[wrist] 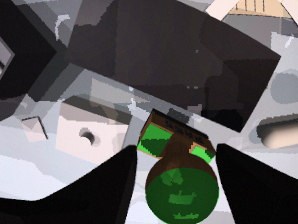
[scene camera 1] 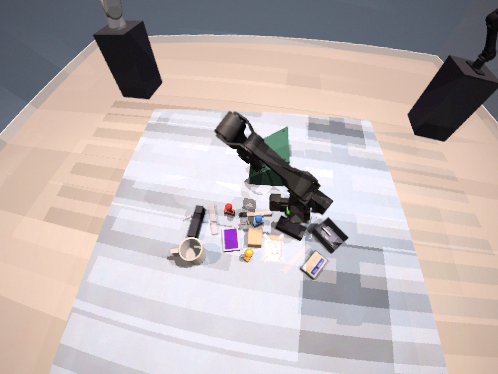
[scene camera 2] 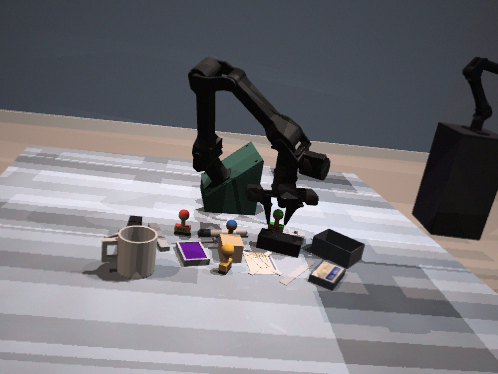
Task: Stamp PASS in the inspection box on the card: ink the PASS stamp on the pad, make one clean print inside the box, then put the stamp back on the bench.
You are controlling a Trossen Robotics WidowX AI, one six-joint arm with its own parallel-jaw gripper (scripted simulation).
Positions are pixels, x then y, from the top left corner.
Labels:
My gripper shows in the wrist view, in scene camera 1 (291, 213) and in scene camera 2. One and the same spot on my gripper: (wrist: 110, 185) is (scene camera 2: 288, 213).

